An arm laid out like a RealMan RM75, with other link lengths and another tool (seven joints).
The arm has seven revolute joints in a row. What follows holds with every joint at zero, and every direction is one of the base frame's. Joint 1 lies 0.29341 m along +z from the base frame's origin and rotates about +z. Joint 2 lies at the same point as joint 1 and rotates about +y. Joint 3 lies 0.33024 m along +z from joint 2 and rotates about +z. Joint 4 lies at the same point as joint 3 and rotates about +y. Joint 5 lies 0.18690 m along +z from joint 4 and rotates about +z. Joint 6 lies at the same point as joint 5 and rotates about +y. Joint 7 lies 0.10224 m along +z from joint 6 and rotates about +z. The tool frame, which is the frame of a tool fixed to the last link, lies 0.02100 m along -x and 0.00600 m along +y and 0.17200 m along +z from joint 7; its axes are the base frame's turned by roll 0.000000, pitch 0.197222 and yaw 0.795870 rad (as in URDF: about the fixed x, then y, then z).
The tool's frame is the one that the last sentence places.
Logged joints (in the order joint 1, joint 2, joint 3, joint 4, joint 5, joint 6, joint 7), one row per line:
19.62, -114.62, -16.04, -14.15, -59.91, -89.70, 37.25
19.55, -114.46, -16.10, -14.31, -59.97, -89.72, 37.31
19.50, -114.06, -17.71, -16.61, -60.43, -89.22, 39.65
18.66, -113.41, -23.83, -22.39, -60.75, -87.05, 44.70
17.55, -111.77, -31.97, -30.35, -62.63, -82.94, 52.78
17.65, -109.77, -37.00, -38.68, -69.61, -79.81, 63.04
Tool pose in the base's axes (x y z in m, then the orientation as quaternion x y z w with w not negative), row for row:
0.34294, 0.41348, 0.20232, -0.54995, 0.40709, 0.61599, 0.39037
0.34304, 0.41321, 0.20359, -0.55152, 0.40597, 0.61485, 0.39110
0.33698, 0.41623, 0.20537, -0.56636, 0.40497, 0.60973, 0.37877
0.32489, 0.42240, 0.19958, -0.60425, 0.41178, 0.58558, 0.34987
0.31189, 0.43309, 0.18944, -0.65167, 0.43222, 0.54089, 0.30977
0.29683, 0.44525, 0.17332, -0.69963, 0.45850, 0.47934, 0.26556
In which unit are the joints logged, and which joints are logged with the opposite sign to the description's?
The joints are logged in degrees. Opposite sign: joint 2.
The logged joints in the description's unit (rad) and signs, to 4 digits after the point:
0.3424, 2.0005, -0.2800, -0.2470, -1.0456, -1.5656, 0.6501
0.3412, 1.9977, -0.2810, -0.2498, -1.0467, -1.5659, 0.6512
0.3403, 1.9907, -0.3091, -0.2899, -1.0547, -1.5572, 0.6920
0.3257, 1.9794, -0.4159, -0.3908, -1.0603, -1.5193, 0.7802
0.3063, 1.9508, -0.5580, -0.5297, -1.0931, -1.4476, 0.9212
0.3081, 1.9158, -0.6458, -0.6751, -1.2149, -1.3929, 1.1003

